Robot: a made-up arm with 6 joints.
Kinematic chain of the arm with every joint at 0, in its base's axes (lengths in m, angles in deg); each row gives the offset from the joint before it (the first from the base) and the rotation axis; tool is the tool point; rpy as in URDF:
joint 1: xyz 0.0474 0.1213 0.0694 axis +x
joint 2: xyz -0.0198 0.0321 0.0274 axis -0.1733 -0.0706 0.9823
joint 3: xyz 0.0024 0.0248 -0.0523 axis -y
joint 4: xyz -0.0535 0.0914 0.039 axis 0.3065 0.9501 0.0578
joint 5: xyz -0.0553 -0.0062 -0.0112 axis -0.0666 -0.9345 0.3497
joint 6: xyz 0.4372 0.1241 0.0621 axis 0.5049 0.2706 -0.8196
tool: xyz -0.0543 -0.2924 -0.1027 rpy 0 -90 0
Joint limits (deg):
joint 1: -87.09..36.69
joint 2: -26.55..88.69
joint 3: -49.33..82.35
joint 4: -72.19..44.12
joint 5: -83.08..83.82
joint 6: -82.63..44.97
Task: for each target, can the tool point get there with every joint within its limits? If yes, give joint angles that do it. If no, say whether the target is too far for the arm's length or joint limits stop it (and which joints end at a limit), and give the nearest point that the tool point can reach.
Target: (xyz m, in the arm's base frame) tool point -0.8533 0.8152 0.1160
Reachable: no: too far | nearest point -0.6351 0.6553 0.1053 | short by 0.271 m
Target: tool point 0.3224 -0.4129 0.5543
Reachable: no: joint limits stop it (at a limit: joint 1, joint 2, joint 4, joint 6) | nearest point 0.2848 -0.2979 0.4887 | short by 0.138 m
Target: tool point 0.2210 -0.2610 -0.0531
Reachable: yes | joints -58.64 -10.59 27.98 34.18 -42.48 -25.93
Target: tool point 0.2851 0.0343 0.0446
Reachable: yes | joints -2.82 -7.51 34.00 7.62 -15.23 -1.54
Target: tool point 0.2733 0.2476 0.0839
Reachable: yes | joints -33.40 26.87 -13.66 -35.10 -2.70 7.86
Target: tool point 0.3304 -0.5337 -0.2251
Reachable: no: joint limits stop it (at a limit: joint 1, joint 4, joint 5, joint 6) | nearest point 0.3051 -0.4802 -0.2029 | short by 0.063 m
